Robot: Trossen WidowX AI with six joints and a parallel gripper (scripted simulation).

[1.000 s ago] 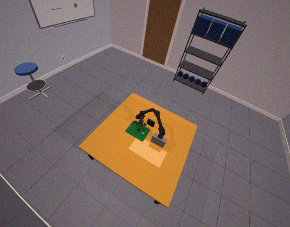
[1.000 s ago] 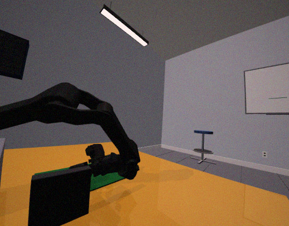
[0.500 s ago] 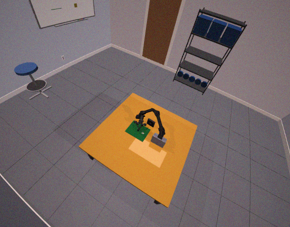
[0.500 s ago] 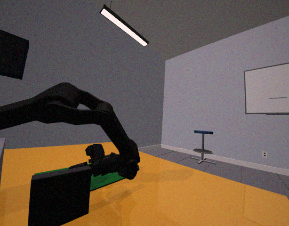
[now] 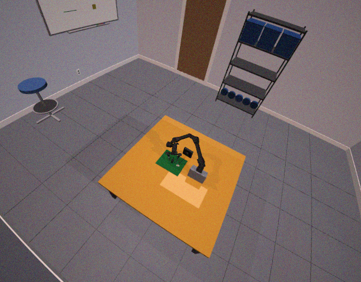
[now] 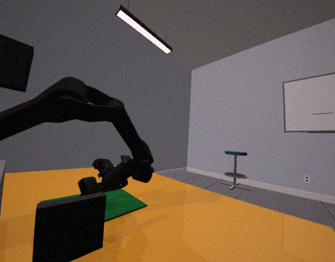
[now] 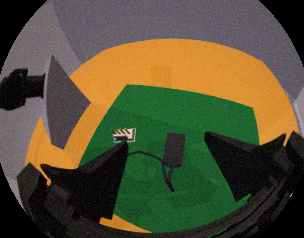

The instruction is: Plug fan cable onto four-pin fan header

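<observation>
Now: gripper tip 1 cm short of the dark fan plug, 1 cm to the left of it and 2 cm above it. The rest, counted from my gripper tip: black fan 9 cm behind, 19 cm to the right, 2 cm above; then green board 1 cm ahead, 5 cm below.
</observation>
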